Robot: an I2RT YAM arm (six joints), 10 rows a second.
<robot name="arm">
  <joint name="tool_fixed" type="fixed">
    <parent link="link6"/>
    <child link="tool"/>
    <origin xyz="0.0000 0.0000 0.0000" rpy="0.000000 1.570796 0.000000"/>
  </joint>
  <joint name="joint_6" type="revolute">
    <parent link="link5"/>
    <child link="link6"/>
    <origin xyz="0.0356 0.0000 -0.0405"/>
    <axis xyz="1 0 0"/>
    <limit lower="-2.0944" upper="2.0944"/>
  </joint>
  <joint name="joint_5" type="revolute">
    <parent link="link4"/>
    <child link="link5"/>
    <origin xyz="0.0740 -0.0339 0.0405"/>
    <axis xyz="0 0 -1"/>
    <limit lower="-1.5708" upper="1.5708"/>
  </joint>
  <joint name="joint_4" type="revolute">
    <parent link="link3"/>
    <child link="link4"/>
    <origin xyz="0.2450 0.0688 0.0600"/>
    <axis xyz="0 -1 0"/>
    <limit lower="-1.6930" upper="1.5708"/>
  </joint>
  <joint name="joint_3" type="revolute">
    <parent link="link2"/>
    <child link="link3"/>
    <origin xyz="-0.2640 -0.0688 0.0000"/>
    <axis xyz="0 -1 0"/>
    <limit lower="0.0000" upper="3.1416"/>
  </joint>
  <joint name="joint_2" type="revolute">
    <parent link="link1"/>
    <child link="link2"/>
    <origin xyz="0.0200 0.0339 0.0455"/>
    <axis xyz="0 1 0"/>
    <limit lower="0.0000" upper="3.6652"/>
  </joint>
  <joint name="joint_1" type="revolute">
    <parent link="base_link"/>
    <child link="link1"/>
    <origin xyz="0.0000 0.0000 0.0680"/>
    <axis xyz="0 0 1"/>
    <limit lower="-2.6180" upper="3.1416"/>
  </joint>
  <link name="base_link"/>
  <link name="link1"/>
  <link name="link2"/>
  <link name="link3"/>
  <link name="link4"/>
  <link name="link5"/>
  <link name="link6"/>
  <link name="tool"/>
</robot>
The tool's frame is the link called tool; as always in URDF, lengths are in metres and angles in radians.
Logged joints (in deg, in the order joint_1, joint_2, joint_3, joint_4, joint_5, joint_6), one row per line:
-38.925, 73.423, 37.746, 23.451, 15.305, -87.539
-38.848, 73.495, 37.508, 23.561, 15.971, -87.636
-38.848, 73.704, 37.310, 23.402, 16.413, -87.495
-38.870, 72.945, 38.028, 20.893, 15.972, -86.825
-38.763, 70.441, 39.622, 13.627, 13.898, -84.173
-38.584, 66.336, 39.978, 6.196, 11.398, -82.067
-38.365, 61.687, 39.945, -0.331, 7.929, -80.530
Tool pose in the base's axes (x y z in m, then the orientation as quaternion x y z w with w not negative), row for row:
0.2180, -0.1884, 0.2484, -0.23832, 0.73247, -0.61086, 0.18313
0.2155, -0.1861, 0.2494, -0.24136, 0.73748, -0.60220, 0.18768
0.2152, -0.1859, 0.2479, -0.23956, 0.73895, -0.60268, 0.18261
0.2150, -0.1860, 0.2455, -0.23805, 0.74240, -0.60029, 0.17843
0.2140, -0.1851, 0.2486, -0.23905, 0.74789, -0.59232, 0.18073
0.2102, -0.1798, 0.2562, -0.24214, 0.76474, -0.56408, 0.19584
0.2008, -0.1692, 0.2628, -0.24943, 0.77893, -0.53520, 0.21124
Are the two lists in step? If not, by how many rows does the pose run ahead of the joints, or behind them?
The pose runs 1 row behind the joints: the pose in row i belongs to the joints in row i - 1.
